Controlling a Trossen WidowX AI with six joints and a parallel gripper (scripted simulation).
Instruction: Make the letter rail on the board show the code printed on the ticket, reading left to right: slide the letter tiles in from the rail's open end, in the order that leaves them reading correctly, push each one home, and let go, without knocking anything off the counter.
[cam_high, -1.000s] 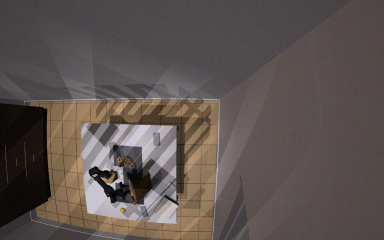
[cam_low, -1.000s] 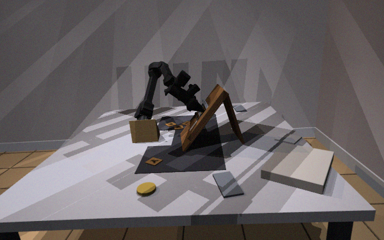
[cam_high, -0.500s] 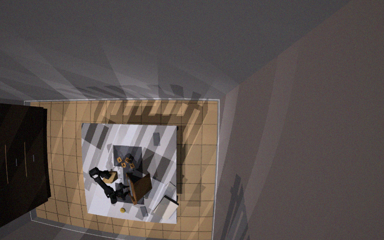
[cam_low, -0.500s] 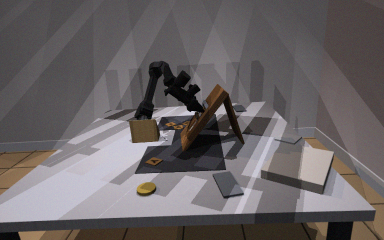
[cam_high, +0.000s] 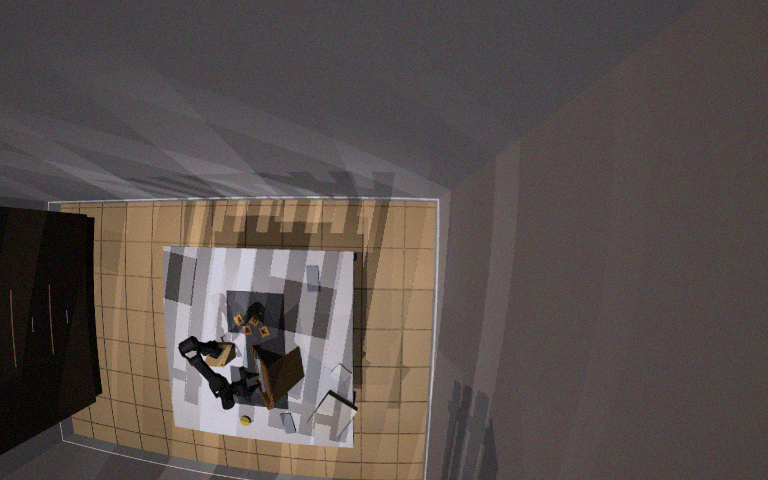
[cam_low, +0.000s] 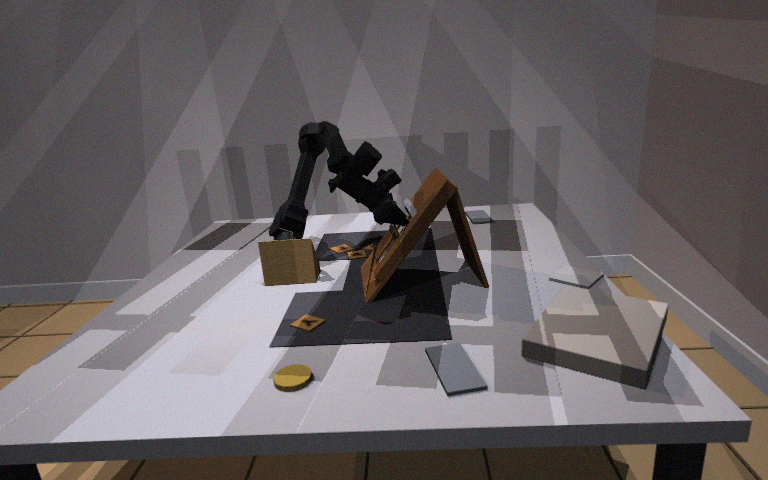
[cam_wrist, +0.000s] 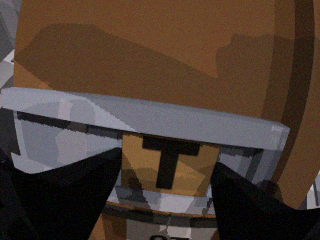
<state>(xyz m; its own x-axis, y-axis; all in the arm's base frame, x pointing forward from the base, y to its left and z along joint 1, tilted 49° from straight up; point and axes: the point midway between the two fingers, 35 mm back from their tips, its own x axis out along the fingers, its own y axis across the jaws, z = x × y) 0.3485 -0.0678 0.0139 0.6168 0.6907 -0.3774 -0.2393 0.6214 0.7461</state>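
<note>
My gripper tip is now 8 cm above the white ticket, 5 cm past it and 3 cm to the left of it. The rest, counted from my gripper tip: letter tile: right at my gripper tip; pale slab: 42 cm ahead, 16 cm below, 2 cm to the left; dark mat: 17 cm below, 16 cm behind, 5 cm to the left.
</note>
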